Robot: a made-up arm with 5 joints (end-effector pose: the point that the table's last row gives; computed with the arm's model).
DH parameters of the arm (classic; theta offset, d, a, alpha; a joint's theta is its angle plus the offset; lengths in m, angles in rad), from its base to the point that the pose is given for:
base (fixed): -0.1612 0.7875 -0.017 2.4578
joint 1: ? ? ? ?
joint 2: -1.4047 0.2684 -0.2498 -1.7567
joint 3: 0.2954 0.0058 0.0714 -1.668
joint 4: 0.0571 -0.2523 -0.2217 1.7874
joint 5: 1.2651 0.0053 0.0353 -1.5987
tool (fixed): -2.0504 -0.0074 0 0
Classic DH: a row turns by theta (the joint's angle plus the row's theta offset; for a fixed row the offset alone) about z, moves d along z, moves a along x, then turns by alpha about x.
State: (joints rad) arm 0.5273 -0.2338 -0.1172 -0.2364 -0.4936
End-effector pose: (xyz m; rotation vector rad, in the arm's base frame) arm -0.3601 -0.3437 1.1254 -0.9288 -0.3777 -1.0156
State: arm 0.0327 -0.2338 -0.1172 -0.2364 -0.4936
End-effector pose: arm -0.0913 -0.4440 1.1708 -0.9082 -0.2558 -0.5196
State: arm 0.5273 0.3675 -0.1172 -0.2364 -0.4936
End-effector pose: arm -0.5197 -0.2559 1.0571 -0.9259 -1.0283 -1.0272
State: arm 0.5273 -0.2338 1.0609 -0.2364 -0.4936
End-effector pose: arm -0.3186 -0.3678 0.8360 0.2943 -0.1950 -1.0348
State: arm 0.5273 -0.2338 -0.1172 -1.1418 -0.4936
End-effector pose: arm -0.4847 -0.3249 1.0150 -0.6363 -1.2966 -1.2105
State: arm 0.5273 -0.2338 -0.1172 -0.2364 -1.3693
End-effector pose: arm -0.3735 -0.3712 1.1245 -1.8488 -0.3017 -0.9562
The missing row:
joint 1: -0.0681 0.1232 -0.0954 -1.2383
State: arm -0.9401 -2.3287 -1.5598 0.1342 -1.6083
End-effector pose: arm 0.2054 -0.2037 0.2399 0.5152 0.3516 -2.7313
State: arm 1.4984 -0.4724 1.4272 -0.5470 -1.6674
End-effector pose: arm -0.3494 -0.0235 0.5199 -0.0567 -0.1830 -2.1810
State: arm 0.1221 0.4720 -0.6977 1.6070 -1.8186
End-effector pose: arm -0.1493 -0.3905 1.2151 -2.7155 0.9500 0.5223
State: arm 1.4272 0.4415 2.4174 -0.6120 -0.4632
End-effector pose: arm -0.1469 0.0653 0.5461 1.5458 -1.2553 -0.4878
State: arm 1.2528 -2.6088 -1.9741 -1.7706 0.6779
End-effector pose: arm -0.2253 -0.6220 0.6825 0.8339 -0.0488 -0.2159
